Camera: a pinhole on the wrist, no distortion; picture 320 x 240 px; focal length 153.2 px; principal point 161.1 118.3 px. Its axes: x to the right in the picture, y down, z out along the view. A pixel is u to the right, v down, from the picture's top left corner.
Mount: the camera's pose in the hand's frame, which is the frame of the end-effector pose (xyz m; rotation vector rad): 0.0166 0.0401 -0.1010 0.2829 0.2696 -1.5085
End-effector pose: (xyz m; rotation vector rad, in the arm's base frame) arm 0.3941 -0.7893 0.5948 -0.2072 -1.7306 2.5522
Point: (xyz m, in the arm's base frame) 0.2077 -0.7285 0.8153
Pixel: 298 214
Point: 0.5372 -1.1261 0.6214
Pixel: 71 36
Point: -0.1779 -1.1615 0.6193
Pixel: outside the picture
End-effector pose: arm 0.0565 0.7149 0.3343 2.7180 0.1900 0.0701
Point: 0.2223 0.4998 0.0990
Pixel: 71 170
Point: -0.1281 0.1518 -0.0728
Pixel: 16 44
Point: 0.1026 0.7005 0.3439
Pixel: 135 161
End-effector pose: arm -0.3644 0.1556 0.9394 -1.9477 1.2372 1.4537
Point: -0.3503 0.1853 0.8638
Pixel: 187 156
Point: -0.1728 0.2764 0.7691
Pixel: 305 176
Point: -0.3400 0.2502 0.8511
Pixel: 197 135
